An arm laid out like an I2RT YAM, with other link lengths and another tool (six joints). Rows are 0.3 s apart.
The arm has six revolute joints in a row. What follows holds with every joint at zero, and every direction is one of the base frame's. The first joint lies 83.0 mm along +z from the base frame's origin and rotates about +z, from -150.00 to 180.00 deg. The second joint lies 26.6 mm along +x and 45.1 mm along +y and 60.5 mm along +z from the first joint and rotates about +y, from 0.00 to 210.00 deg. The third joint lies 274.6 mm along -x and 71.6 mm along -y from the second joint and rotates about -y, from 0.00 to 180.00 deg. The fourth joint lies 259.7 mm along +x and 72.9 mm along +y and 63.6 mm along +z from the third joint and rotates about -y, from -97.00 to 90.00 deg. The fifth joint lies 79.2 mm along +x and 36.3 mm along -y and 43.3 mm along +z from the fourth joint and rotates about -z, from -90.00 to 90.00 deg. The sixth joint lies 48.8 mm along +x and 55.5 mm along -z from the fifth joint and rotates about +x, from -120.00 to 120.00 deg. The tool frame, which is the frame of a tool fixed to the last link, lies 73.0 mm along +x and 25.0 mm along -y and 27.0 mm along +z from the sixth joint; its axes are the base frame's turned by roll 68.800, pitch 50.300 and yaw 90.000 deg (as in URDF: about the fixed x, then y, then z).
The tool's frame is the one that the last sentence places.
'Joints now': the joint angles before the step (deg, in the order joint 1, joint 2, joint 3, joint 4, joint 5, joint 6). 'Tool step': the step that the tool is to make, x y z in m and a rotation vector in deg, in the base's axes. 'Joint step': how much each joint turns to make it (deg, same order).
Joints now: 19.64 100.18 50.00 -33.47 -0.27 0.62
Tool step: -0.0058 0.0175 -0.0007 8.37 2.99 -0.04
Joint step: -0.02 -0.17 0.24 -0.34 -8.83 1.01
